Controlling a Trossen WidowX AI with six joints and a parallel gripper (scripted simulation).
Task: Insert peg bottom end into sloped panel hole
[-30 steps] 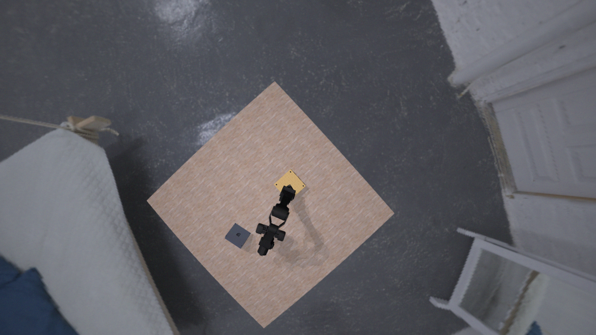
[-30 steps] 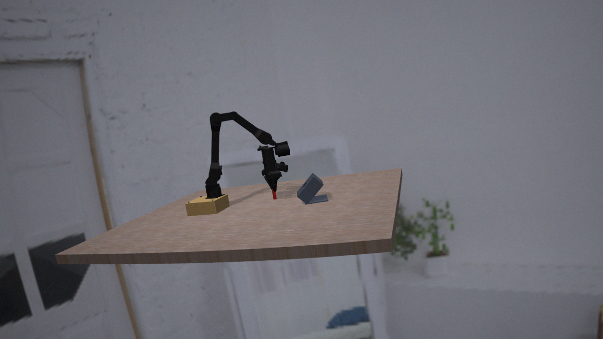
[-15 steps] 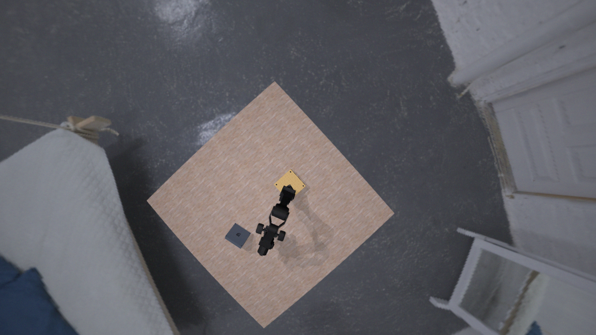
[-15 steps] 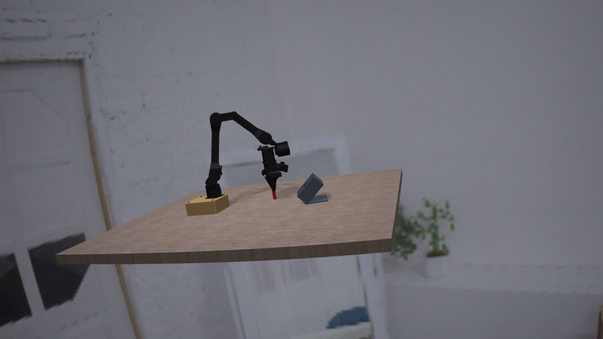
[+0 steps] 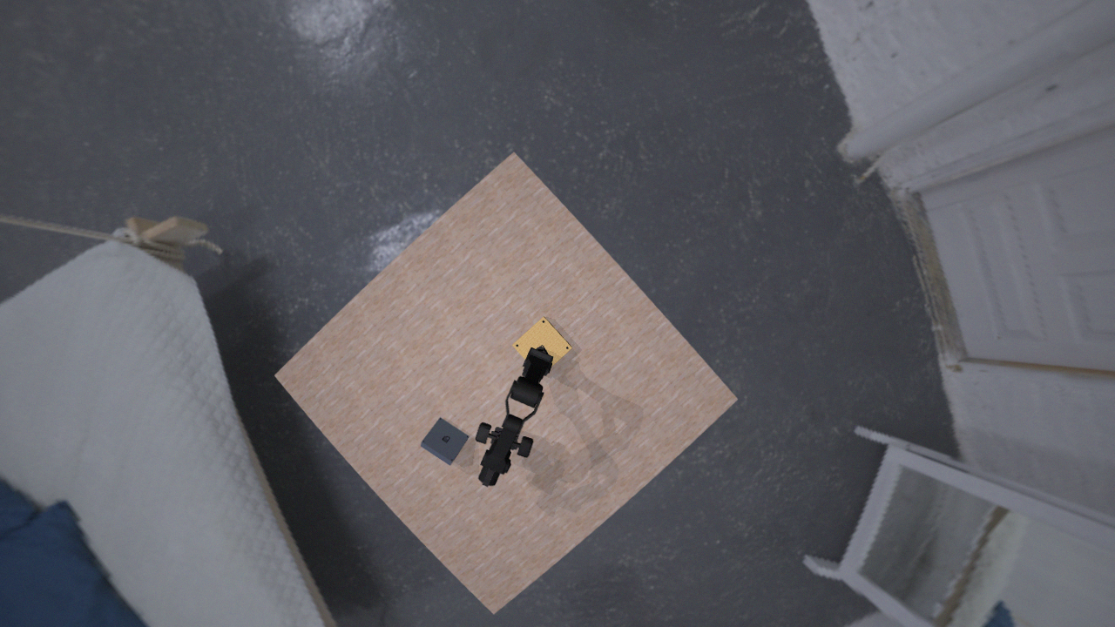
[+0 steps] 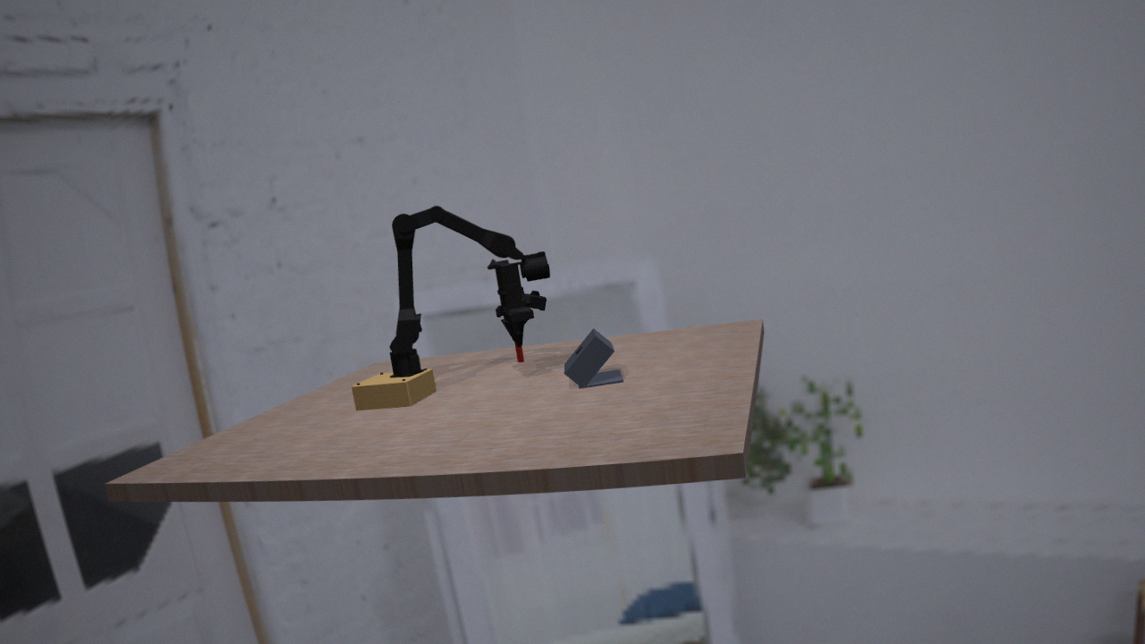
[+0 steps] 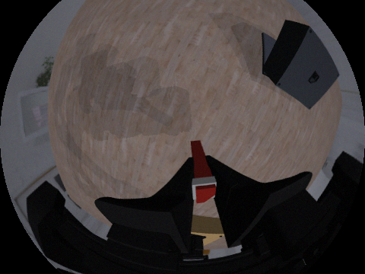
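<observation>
Now: gripper tip 220 mm short of the grey sloped panel, 80 mm to the left of it and 30 mm above it. From my gripper tip the other things lie so: red peg 20 mm above.
</observation>
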